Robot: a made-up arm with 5 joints.
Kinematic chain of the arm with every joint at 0, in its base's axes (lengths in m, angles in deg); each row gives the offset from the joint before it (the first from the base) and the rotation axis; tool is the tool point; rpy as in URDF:
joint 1: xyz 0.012 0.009 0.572 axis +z
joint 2: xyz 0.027 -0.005 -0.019 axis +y
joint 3: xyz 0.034 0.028 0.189 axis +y
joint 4: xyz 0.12 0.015 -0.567 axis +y
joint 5: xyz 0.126 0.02 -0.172 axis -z
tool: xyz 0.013 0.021 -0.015 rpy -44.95 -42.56 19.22
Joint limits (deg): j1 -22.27..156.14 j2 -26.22..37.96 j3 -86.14..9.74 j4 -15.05..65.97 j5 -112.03..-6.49
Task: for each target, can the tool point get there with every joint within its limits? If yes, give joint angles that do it. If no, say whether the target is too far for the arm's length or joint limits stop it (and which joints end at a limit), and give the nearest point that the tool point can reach.
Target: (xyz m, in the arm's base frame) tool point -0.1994 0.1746 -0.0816
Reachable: yes | joints 124.28 29.26 -30.80 41.18 -50.42
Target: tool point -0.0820 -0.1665 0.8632
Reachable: no: joint limits stop it (at a limit: joint 1, joint 2, joint 3, joint 4) | nearest point -0.5031 0.1467 1.2752 | short by 0.667 m
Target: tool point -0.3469 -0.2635 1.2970
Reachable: no: joint limits stop it (at a limit: joint 1, joint 2, joint 3, joint 4, joint 5) | nearest point -0.4945 0.1452 1.2863 | short by 0.435 m
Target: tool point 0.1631 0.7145 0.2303
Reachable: yes | joints 72.68 15.63 -59.59 35.89 -103.32
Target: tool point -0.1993 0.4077 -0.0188
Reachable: yes | joints 108.59 23.71 -35.44 20.04 -83.86
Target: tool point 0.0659 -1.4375 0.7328
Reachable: no: too far | nearest point 0.0267 -0.3855 0.1794 | short by 1.189 m
